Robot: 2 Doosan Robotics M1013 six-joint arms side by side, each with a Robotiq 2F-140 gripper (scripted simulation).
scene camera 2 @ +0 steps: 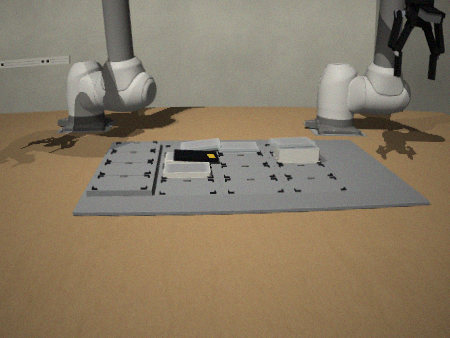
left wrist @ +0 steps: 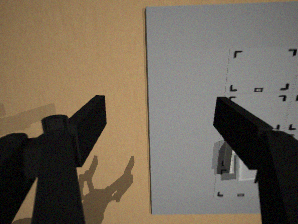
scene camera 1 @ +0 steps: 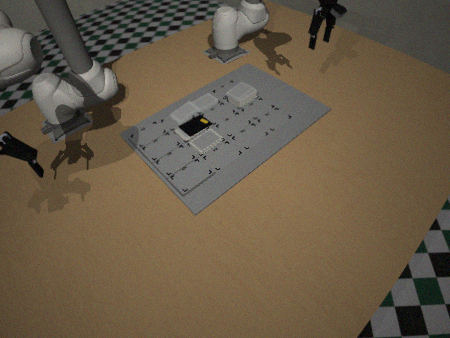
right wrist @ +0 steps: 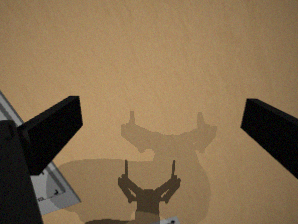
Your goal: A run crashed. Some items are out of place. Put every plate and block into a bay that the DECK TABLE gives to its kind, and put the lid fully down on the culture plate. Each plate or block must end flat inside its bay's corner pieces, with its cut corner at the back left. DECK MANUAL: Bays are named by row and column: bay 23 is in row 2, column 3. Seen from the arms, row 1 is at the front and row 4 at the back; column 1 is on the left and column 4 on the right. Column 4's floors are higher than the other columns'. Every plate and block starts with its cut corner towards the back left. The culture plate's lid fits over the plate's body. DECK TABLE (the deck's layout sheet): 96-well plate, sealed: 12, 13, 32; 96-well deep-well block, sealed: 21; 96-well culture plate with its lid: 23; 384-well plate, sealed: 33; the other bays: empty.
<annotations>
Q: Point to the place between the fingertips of the right gripper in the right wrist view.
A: At 161,112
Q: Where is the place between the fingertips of the left gripper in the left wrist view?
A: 160,110
</annotations>
